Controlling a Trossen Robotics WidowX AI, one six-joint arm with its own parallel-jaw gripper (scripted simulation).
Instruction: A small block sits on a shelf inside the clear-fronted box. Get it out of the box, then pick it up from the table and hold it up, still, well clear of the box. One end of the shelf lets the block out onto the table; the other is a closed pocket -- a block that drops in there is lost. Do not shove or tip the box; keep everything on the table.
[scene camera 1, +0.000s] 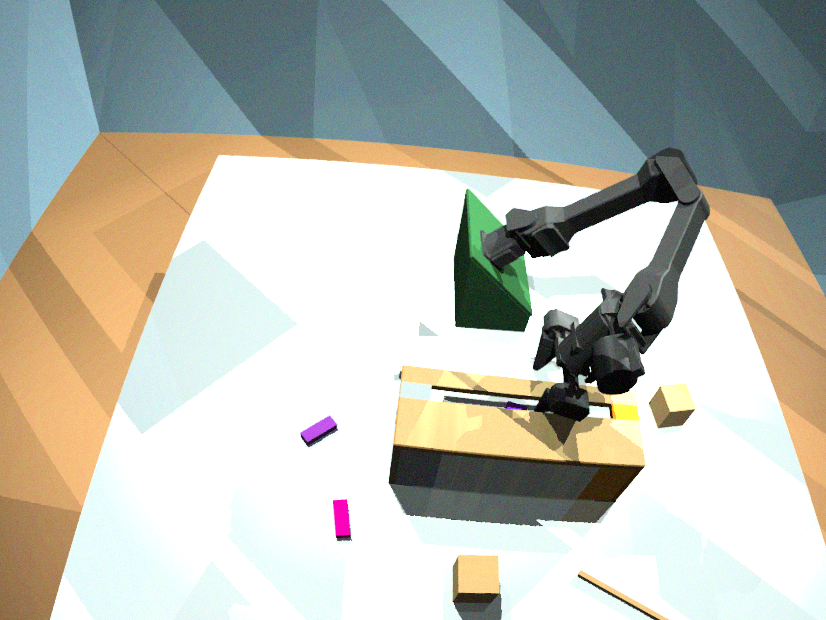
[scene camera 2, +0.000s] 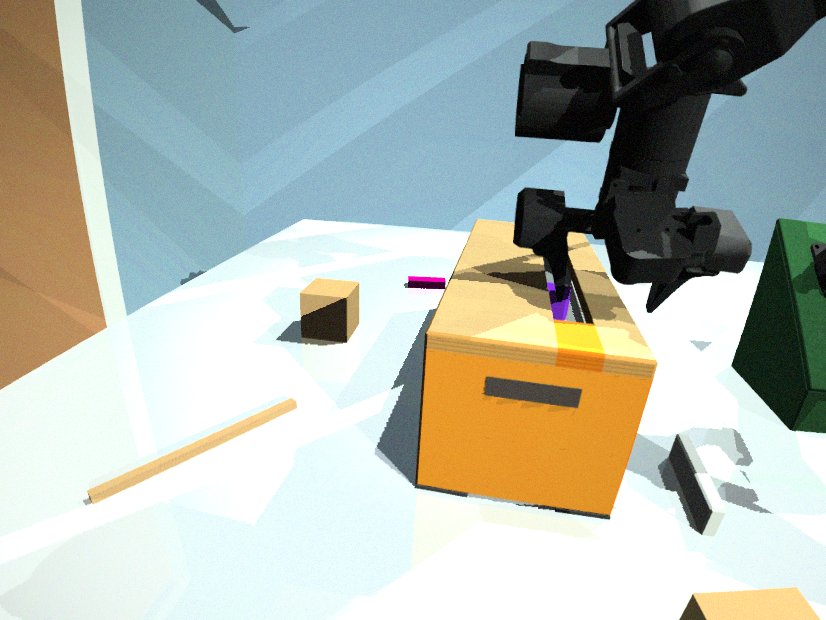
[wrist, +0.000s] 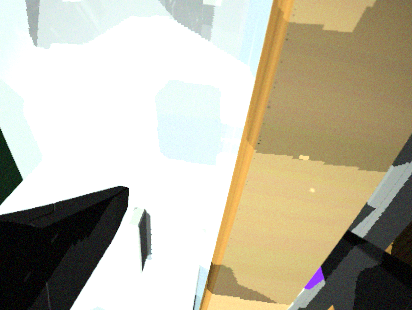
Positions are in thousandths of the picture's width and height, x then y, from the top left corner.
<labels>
My gripper shows in scene camera 1 (648, 630), in scene camera 2 (731, 491) and in the wrist view (542, 692). A wooden box shows in scene camera 1 (567, 714), in scene camera 2 (624, 654) and in the wrist view (754, 482).
</labels>
